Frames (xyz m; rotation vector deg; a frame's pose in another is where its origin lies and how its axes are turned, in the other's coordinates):
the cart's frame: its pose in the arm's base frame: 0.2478 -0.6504 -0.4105 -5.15 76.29 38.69
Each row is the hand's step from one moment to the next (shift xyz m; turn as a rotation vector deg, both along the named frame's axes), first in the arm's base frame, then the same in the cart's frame.
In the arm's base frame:
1: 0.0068 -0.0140 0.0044 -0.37 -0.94 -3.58
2: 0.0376 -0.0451 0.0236 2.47 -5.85 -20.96
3: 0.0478 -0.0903 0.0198 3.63 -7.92 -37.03
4: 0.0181 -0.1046 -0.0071 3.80 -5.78 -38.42
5: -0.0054 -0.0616 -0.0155 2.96 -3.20 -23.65
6: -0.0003 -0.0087 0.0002 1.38 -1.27 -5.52
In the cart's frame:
1: -0.0091 -0.0133 0.0010 2.86 -1.69 -1.67
2: -0.0367 -0.0479 0.0192 16.98 -12.50 -5.92
3: -0.0505 -0.0907 0.0075 30.91 -19.76 -10.05
4: -0.0340 -0.0958 -0.0314 33.05 -18.55 -9.34
5: -0.0110 -0.0519 -0.0353 20.54 -11.44 -5.06
6: -0.0037 -0.0068 -0.0040 4.64 -3.44 -0.81

